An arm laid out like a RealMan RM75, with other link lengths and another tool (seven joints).
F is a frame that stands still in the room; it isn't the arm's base.
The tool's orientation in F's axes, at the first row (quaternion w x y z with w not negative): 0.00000, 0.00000, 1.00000, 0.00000
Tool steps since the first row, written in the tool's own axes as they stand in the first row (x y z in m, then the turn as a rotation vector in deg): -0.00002, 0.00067, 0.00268, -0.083, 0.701, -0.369; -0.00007, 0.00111, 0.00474, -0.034, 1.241, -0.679; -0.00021, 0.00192, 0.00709, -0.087, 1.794, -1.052; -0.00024, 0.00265, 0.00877, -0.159, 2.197, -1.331; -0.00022, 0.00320, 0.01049, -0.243, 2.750, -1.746; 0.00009, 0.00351, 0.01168, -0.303, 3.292, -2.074; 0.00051, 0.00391, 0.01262, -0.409, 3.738, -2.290; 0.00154, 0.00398, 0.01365, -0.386, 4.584, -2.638; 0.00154, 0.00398, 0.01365, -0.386, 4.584, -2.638
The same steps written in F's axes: 0.00002, 0.00067, -0.00268, 0.083, 0.701, 0.369; 0.00007, 0.00111, -0.00474, 0.034, 1.241, 0.679; 0.00021, 0.00192, -0.00709, 0.087, 1.794, 1.052; 0.00024, 0.00265, -0.00877, 0.159, 2.197, 1.331; 0.00022, 0.00320, -0.01049, 0.243, 2.750, 1.746; -0.00009, 0.00351, -0.01168, 0.303, 3.292, 2.074; -0.00051, 0.00391, -0.01262, 0.409, 3.738, 2.290; -0.00154, 0.00398, -0.01365, 0.386, 4.584, 2.638; -0.00154, 0.00398, -0.01365, 0.386, 4.584, 2.638
